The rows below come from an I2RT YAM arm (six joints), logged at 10 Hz.
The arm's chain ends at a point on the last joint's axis. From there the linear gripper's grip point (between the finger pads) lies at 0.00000 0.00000 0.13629 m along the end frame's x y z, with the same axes.
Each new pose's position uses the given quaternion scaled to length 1; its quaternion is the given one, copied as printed.
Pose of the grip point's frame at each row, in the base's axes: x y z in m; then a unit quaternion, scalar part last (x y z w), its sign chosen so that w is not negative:
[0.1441 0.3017 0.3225 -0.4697 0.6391 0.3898 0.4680]
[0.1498 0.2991 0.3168 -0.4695 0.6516 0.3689 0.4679]
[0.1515 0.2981 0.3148 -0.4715 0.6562 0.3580 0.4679]
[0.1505 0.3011 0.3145 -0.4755 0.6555 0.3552 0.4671]
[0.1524 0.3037 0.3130 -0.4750 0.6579 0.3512 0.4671]
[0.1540 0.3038 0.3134 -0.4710 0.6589 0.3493 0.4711]
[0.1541 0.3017 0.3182 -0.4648 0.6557 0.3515 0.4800]
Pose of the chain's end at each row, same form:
[0.1125 0.1739 0.3577 -0.4697 0.6391 0.3898 0.4680]
[0.1139 0.1737 0.3563 -0.4695 0.6516 0.3689 0.4679]
[0.1138 0.1739 0.3565 -0.4715 0.6562 0.3580 0.4679]
[0.1131 0.1771 0.3569 -0.4755 0.6555 0.3552 0.4671]
[0.1141 0.1802 0.3562 -0.4750 0.6579 0.3512 0.4671]
[0.1142 0.1806 0.3559 -0.4710 0.6589 0.3493 0.4711]
[0.1128 0.1781 0.3580 -0.4648 0.6557 0.3515 0.4800]

